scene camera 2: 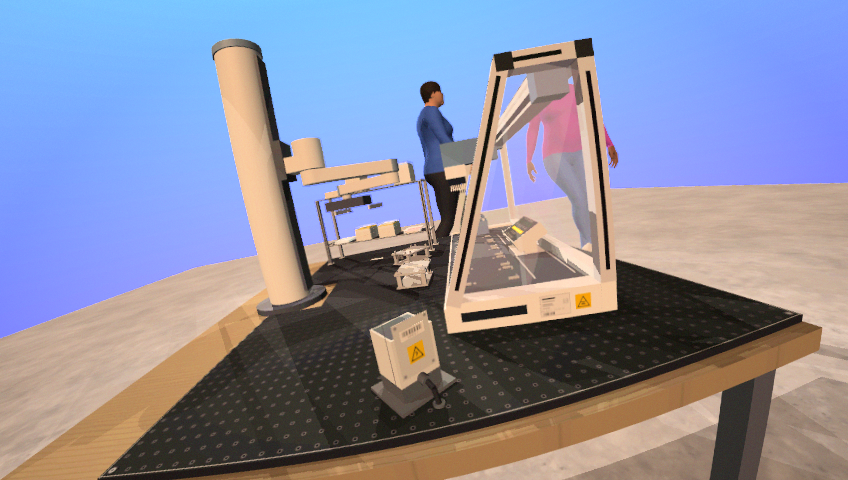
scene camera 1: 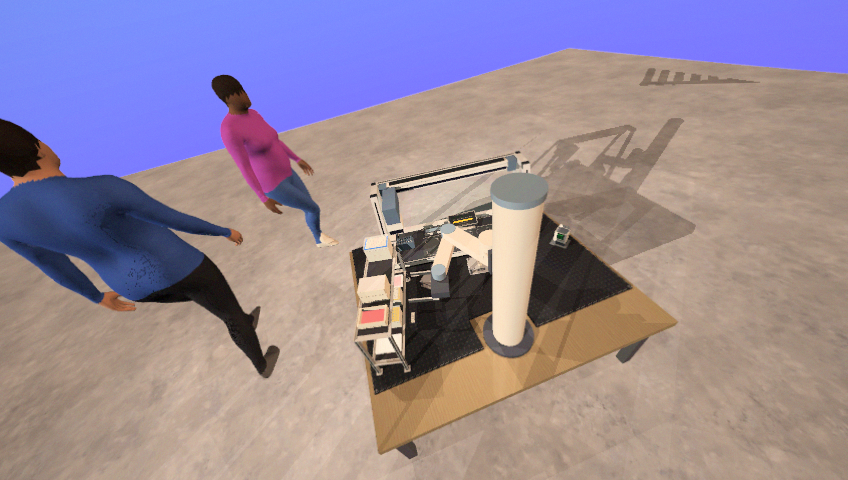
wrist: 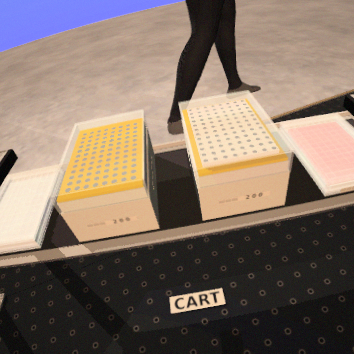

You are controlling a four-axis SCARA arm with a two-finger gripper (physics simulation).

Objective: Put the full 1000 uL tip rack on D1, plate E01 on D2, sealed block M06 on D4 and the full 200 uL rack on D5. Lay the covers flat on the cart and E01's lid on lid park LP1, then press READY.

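Observation:
My gripper is open and empty, at the lower shelf of the cart; its fingertips show at both side edges of the wrist view. Two racks marked 200 stand there under clear covers. The left rack has a yellow top with grey dots; the right rack has a pale dotted top with a yellow rim. A white plate lies to the left and a pink-topped plate to the right. Boxes stand on the upper shelf. Labels E01 and M06 cannot be read.
The framed instrument stands beyond the arm, with a yellow-lit panel. Low stands sit between it and the column. A small device is on the mat. Two people stand nearby.

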